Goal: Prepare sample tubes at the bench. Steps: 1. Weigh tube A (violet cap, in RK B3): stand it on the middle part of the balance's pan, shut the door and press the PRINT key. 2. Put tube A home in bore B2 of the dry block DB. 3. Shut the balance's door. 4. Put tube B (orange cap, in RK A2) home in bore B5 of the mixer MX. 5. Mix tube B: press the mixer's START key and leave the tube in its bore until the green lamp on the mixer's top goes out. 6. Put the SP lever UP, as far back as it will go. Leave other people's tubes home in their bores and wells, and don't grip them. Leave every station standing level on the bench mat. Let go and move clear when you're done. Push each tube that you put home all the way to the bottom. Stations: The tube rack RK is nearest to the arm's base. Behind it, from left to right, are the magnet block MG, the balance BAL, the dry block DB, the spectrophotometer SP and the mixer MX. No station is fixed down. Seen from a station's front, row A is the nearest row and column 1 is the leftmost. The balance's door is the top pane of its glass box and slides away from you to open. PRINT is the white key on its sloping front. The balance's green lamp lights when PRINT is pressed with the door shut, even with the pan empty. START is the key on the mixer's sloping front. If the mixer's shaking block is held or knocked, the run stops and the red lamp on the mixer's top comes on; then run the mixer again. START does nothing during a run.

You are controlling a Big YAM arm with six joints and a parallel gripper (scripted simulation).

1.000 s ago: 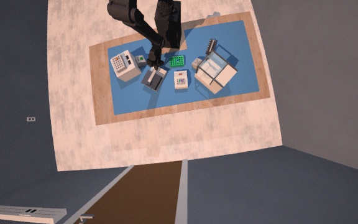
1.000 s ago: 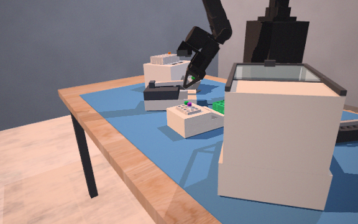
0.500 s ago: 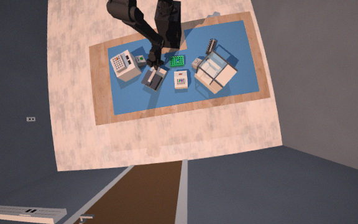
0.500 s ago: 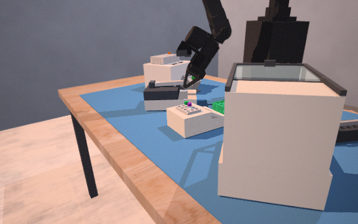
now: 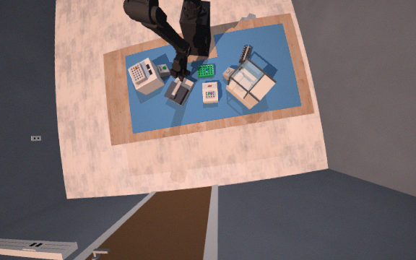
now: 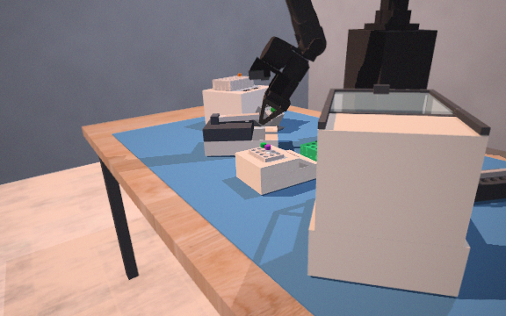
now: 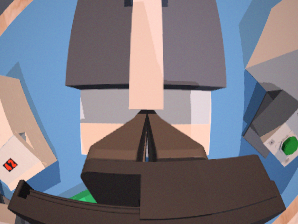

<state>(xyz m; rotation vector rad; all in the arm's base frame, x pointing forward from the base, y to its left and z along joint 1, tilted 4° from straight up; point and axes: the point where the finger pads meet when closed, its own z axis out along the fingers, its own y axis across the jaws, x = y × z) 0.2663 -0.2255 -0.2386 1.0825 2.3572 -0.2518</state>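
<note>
The spectrophotometer lever lies 50 mm to the right of my hand, 40 mm ahead of it and 10 mm above it. From my hand the other things lie so: rack: 200 mm to the left, 60 mm below, 40 mm behind; then blue-capped tube: 200 mm to the left, 50 mm below, 30 mm behind; then mixer's start key: 160 mm behind, 90 mm to the right, 10 mm below.
</note>
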